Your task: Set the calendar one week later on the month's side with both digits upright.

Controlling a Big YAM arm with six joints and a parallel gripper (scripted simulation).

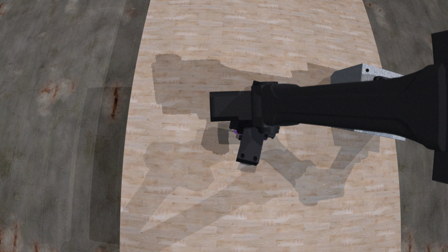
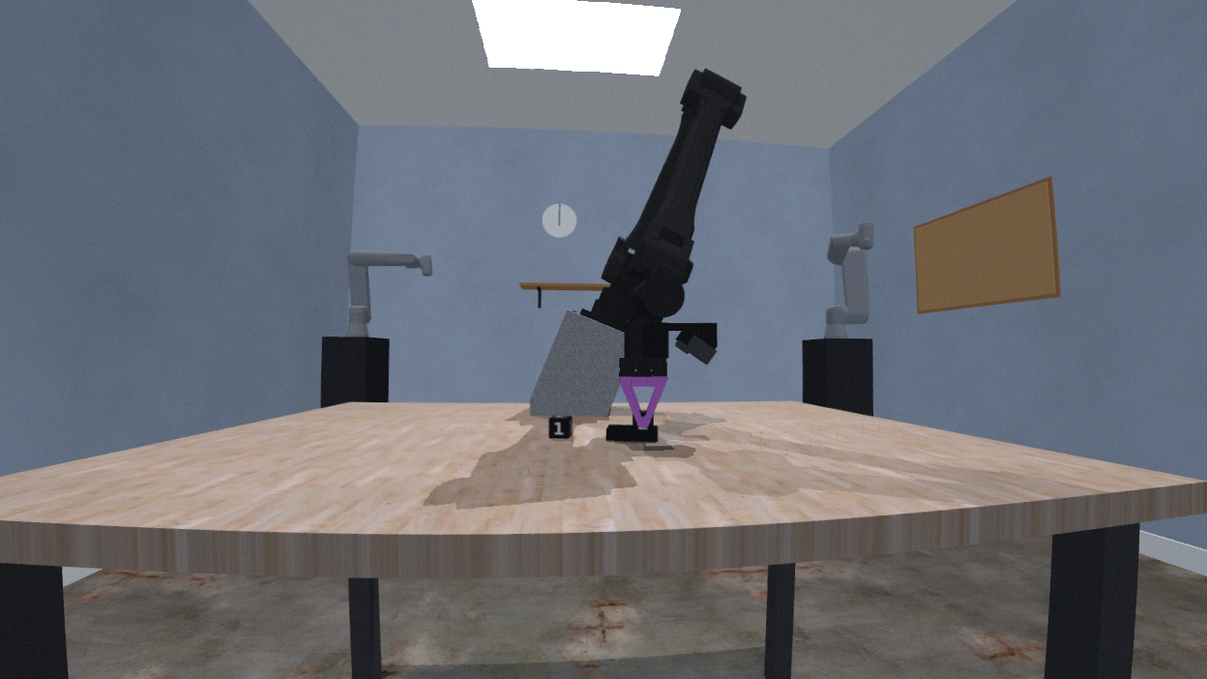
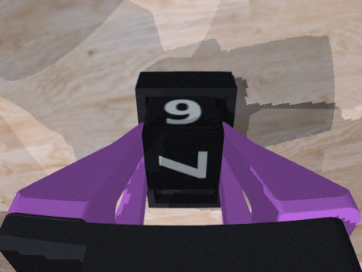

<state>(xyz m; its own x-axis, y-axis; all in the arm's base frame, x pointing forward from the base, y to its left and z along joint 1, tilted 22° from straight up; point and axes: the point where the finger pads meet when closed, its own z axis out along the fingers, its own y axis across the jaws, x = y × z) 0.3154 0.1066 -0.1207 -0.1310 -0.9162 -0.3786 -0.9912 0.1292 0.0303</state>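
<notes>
The black tray is 20 mm to the right of my hand and 20 mm below it. Also, from my hand: black cube (right at my hand).
</notes>
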